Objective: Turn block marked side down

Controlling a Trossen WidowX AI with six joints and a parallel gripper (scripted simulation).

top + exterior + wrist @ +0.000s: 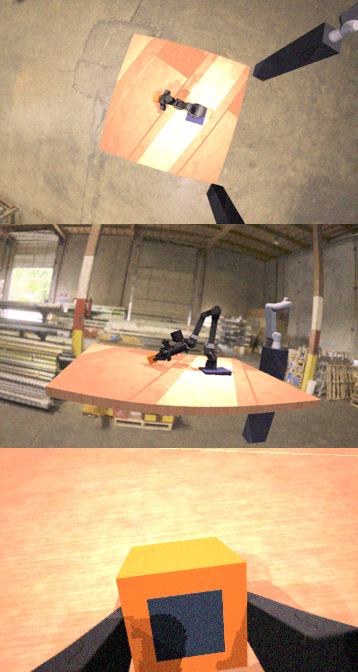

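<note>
Right now the orange block is 1 cm behind my gripper tip.
</note>
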